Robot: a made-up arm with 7 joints.
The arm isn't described. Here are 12 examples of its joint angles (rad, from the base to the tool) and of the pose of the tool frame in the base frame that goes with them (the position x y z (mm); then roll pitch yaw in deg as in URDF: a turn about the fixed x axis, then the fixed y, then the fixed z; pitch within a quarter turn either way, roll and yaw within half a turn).
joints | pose
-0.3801 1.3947 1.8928 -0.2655 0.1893 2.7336 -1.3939 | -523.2 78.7 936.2 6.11 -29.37 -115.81
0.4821 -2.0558 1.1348 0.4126 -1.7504 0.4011 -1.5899 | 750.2 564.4 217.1 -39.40 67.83 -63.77
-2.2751 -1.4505 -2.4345 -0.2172 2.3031 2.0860 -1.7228 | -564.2 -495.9 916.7 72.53 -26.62 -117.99
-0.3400 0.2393 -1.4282 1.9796 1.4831 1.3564 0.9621 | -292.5 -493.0 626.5 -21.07 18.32 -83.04
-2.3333 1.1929 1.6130 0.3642 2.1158 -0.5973 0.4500 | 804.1 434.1 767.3 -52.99 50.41 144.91
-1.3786 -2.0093 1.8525 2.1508 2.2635 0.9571 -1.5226 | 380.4 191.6 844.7 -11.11 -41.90 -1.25
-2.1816 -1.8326 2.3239 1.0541 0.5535 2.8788 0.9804 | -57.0 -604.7 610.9 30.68 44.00 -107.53
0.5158 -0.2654 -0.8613 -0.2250 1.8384 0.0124 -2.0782 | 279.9 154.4 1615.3 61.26 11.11 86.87
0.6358 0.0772 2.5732 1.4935 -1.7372 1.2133 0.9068 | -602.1 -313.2 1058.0 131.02 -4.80 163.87
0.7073 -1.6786 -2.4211 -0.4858 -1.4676 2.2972 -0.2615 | 374.2 368.7 242.1 -81.02 53.81 18.00
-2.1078 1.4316 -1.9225 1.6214 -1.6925 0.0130 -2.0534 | -370.1 782.0 459.2 -82.87 65.86 6.85
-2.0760 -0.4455 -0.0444 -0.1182 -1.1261 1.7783 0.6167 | 73.5 -173.7 1426.6 110.88 -72.07 -79.68
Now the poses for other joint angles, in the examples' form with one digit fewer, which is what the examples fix.
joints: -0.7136 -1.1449 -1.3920 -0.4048 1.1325 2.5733 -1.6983
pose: 356 -357 1096 1.3 -66.6 53.1
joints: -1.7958 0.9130 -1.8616 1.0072 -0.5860 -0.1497 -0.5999
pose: -316 841 842 -122.6 73.8 -134.0
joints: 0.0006 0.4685 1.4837 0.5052 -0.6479 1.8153 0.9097
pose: -419 6 1368 128.1 -51.9 149.6
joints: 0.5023 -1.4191 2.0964 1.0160 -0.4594 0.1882 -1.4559
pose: 410 806 939 153.3 9.3 158.7
